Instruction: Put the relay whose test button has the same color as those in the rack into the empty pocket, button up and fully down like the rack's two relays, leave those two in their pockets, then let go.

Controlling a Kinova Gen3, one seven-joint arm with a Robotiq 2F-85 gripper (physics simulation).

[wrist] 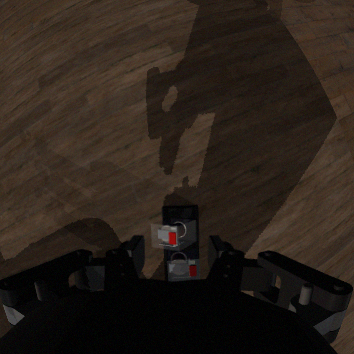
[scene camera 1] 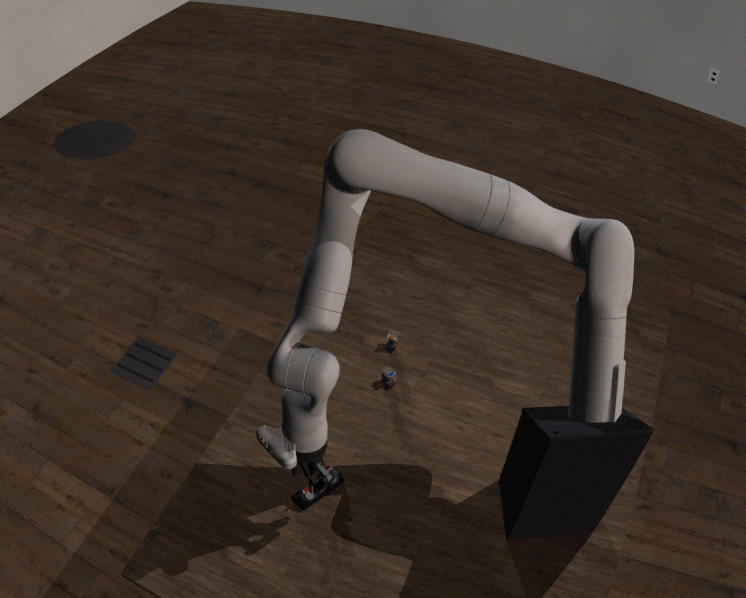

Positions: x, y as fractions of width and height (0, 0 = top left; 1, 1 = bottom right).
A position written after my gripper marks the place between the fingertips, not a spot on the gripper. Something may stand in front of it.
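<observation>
Through the wrist camera I see a black rack (wrist: 0.48, 0.60), and my own gripper (wrist: 0.50, 0.70) is visible there too.
</observation>
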